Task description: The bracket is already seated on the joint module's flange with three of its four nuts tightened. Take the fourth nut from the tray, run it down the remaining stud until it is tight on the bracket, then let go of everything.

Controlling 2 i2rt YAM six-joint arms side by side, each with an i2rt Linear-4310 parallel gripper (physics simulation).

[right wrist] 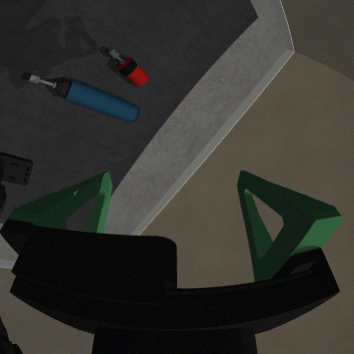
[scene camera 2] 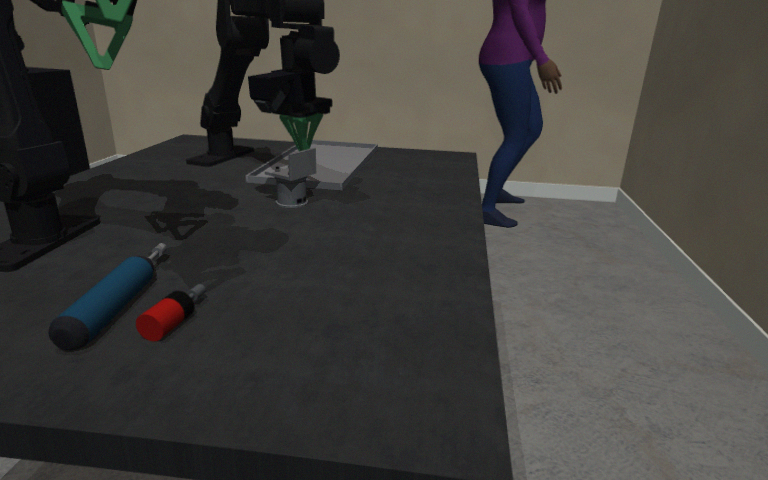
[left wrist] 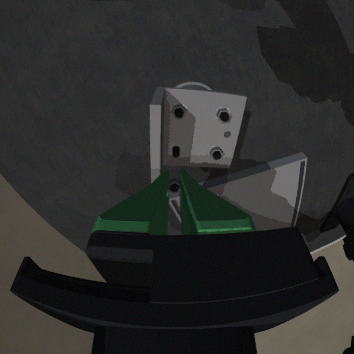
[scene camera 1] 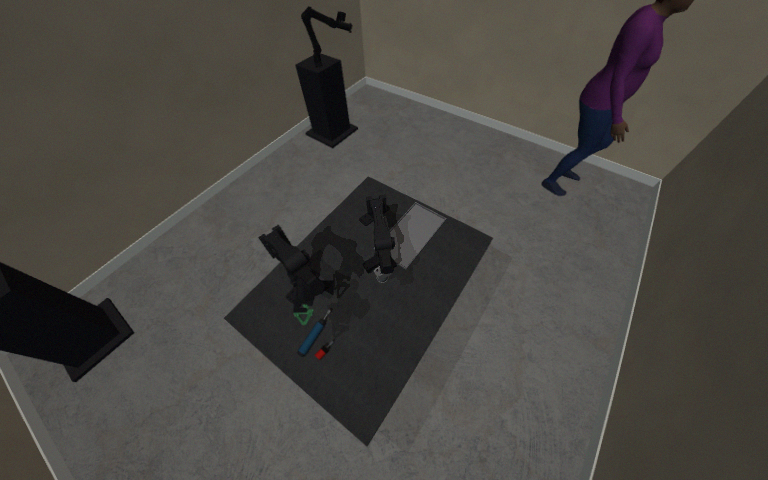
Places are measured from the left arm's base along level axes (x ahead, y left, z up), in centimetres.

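Pixels of known places: left gripper, fingertip midpoint: [scene camera 2: 303, 151] [left wrist: 173, 177]; right gripper, fingertip midpoint: [right wrist: 174, 177] [scene camera 2: 107, 46] [scene camera 1: 305, 316]; left arm's base, link origin: [scene camera 2: 222, 157] [left wrist: 341, 203]; right arm's base, link origin: [scene camera 2: 40, 242].
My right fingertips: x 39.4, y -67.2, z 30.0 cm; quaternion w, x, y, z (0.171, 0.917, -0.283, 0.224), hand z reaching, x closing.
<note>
For each thing: its top centre in the pictures, then the offset to it from my right fingertips. "*": a spot on its surface instead.
- round joint module, top centre: [left wrist: 199, 136] [scene camera 2: 290, 166] dx -4.1, dy +42.1, dz -22.6 cm
- second nut, surface spot: [left wrist: 224, 115] * dx -6.2, dy +40.6, dz -22.6 cm
- third nut, surface spot: [left wrist: 216, 153] * dx -5.4, dy +43.9, dz -22.7 cm
- fourth nut, top centre: [left wrist: 174, 187] dx -1.8, dy +44.0, dz -19.2 cm
- shallow grey tray, top centre: [left wrist: 248, 246] [scene camera 2: 320, 157] [scene camera 1: 411, 232] dx -13.6, dy +72.9, dz -28.4 cm
- blue-handled tool, top centre: [scene camera 2: 119, 270] [right wrist: 88, 99] [scene camera 1: 314, 330] dx -3.4, dy -0.7, dz -25.9 cm
- short red-handled tool, top centre: [scene camera 2: 175, 294] [right wrist: 129, 67] [scene camera 1: 324, 348] dx +6.0, dy -1.9, dz -26.6 cm
The light grey bracket [scene camera 2: 302, 164] [left wrist: 205, 131] sits on the round joint module [scene camera 2: 291, 195]. In the left wrist view, three nuts show on the bracket: one nut [left wrist: 179, 111], a second nut [left wrist: 224, 115] and a third nut [left wrist: 216, 153]. A dark elongated opening shows at the bracket's lower left corner; whether a stud stands in it is unclear. My left gripper [left wrist: 173, 177] [scene camera 2: 304, 147] is shut on the fourth nut [left wrist: 174, 187], just beside that corner; its height above the bracket is hard to tell. My right gripper [right wrist: 174, 177] is open and empty, high above the table's left side.
The shallow grey tray [scene camera 1: 423, 225] [scene camera 2: 330, 185] lies behind the module. A blue-handled tool [scene camera 1: 311, 337] [scene camera 2: 110, 294] [right wrist: 101, 101] and a short red-handled tool [scene camera 1: 321, 353] [scene camera 2: 164, 316] [right wrist: 136, 76] lie near the right arm. A person [scene camera 1: 623, 79] [scene camera 2: 512, 101] stands beyond the table.
</note>
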